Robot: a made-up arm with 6 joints. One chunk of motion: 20 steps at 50 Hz.
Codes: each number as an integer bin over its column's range. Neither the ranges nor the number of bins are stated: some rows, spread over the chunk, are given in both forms.
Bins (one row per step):
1: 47 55 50 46 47 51
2: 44 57 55 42 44 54
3: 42 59 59 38 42 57
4: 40 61 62 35 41 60
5: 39 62 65 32 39 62
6: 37 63 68 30 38 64
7: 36 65 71 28 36 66
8: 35 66 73 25 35 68
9: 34 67 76 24 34 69
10: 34 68 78 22 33 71
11: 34 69 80 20 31 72
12: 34 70 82 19 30 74
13: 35 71 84 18 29 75
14: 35 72 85 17 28 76
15: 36 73 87 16 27 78
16: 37 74 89 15 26 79
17: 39 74 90 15 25 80
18: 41 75 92 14 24 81
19: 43 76 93 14 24 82
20: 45 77 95 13 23 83
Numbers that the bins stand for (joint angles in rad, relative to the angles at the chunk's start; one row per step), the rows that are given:
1: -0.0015 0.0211 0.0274 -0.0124 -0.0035 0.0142
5: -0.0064 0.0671 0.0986 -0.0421 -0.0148 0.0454
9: -0.0094 0.0999 0.1508 -0.0591 -0.0219 0.0652
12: -0.0094 0.1196 0.1793 -0.0697 -0.0276 0.0793
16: -0.0076 0.1459 0.2125 -0.0782 -0.0332 0.0934
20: -0.0027 0.1656 0.2410 -0.0824 -0.0375 0.1047
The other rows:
2: -0.0033 0.0342 0.0511 -0.0209 -0.0078 0.0227
3: -0.0045 0.0474 0.0701 -0.0294 -0.0106 0.0312
4: -0.0058 0.0605 0.0843 -0.0358 -0.0120 0.0397
6: -0.0076 0.0736 0.1128 -0.0464 -0.0163 0.0510
7: -0.0082 0.0868 0.1271 -0.0506 -0.0191 0.0567
8: -0.0088 0.0933 0.1366 -0.0570 -0.0205 0.0623
10: -0.0094 0.1065 0.1603 -0.0633 -0.0233 0.0708
11: -0.0094 0.1130 0.1698 -0.0676 -0.0262 0.0736
13: -0.0088 0.1262 0.1888 -0.0718 -0.0290 0.0821
14: -0.0088 0.1327 0.1935 -0.0739 -0.0304 0.0849
15: -0.0082 0.1393 0.2030 -0.0761 -0.0318 0.0906
17: -0.0064 0.1459 0.2173 -0.0782 -0.0346 0.0963
18: -0.0052 0.1524 0.2268 -0.0803 -0.0361 0.0991
19: -0.0039 0.1590 0.2315 -0.0803 -0.0361 0.1019

